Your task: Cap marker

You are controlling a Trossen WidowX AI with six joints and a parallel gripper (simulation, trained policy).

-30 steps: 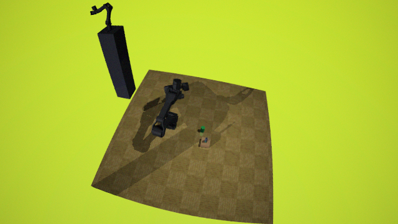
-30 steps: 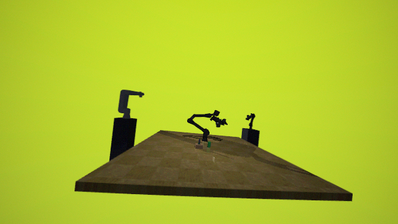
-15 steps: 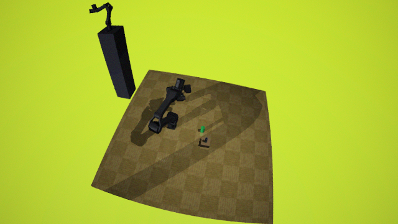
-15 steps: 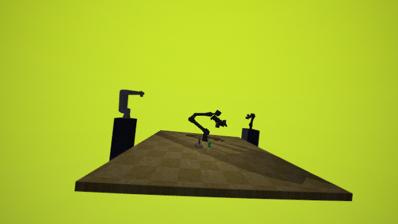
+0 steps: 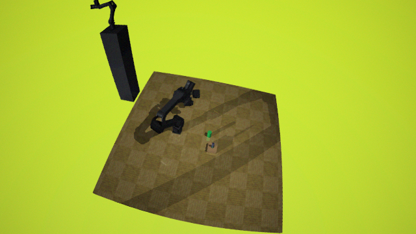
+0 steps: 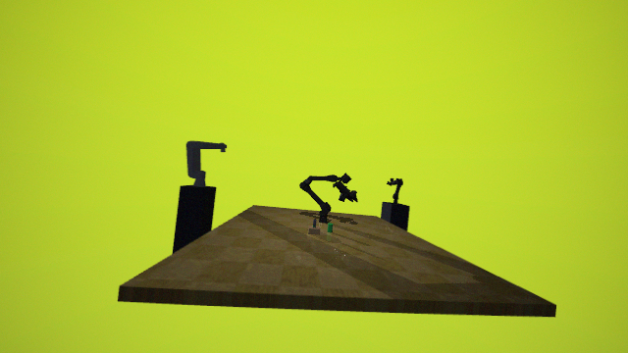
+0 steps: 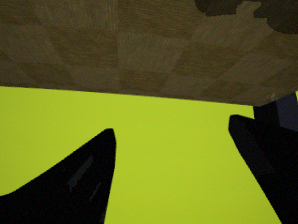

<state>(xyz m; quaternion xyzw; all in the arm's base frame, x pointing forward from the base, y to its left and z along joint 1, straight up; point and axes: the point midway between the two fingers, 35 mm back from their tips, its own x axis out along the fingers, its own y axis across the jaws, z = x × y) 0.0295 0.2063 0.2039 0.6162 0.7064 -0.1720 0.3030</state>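
My gripper tip is 230 mm to the left of the green cap, 220 mm short of it and 160 mm above it. The rest, counted from my gripper tip: holder block (330 mm to the right, 260 mm ahead, 170 mm below).
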